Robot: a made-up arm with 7 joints. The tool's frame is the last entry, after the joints.
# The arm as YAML. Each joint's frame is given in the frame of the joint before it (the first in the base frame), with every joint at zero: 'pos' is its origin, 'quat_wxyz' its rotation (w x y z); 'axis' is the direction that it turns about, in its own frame. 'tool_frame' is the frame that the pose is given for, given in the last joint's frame.
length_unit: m
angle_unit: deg
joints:
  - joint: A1
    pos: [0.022, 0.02, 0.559]
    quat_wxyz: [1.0, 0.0, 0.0, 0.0]
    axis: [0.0, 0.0, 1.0]
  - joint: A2
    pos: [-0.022, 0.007, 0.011]
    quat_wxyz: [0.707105, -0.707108, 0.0, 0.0]
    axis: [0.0, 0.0, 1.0]
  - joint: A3
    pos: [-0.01, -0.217, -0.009]
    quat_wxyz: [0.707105, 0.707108, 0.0, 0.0]
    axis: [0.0, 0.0, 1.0]
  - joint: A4
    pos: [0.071, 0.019, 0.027]
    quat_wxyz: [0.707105, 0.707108, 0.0, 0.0]
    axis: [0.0, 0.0, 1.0]
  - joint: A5
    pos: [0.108, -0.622, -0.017]
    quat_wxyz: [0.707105, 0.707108, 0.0, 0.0]
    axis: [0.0, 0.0, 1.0]
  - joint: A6
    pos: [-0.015, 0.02, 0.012]
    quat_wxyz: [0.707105, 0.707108, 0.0, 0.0]
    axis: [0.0, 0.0, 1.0]
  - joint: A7
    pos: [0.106, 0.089, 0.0]
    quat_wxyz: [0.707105, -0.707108, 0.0, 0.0]
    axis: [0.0, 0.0, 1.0]
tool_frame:
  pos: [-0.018, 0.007, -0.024]
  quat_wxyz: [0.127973, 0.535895, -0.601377, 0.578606]
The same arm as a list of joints. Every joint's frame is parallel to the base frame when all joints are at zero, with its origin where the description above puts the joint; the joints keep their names.
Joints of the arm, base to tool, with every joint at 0 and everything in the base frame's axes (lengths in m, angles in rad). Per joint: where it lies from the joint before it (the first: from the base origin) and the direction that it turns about. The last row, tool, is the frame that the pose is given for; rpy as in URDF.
A1: axis +z origin 0.022 0.02 0.559
A2: axis +y origin -0.022 0.007 0.011
A3: axis +z origin -0.01 -0.009 0.217
A4: axis -y origin 0.071 0.019 0.027
A5: axis -z origin 0.108 0.017 -0.622
A6: axis +y origin -0.015 -0.02 -0.012
A7: axis -z origin 0.106 0 -0.089
tool: origin -0.018 -0.007 0.024 rpy 1.0813 0.8852 2.2402

